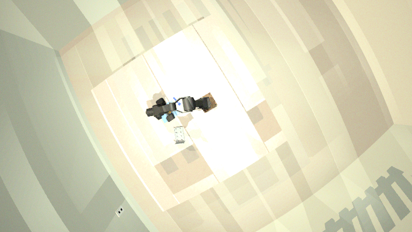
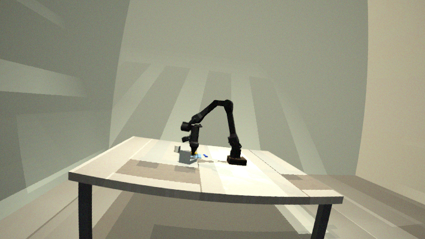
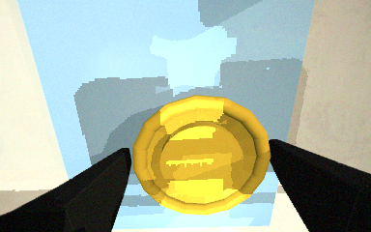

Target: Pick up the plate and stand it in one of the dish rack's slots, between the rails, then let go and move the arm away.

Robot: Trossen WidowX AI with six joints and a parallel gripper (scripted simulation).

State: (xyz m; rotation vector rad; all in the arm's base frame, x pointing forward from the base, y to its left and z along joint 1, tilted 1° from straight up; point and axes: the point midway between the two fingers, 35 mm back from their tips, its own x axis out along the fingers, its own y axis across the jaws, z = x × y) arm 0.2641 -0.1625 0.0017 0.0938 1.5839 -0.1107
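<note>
The light blue mat lies 1 cm ahead of my gripper tip, 1 cm to the left of it and 1 cm below it. From my gripper tip the other things lie so: yellow round plate: 1 cm above.
</note>
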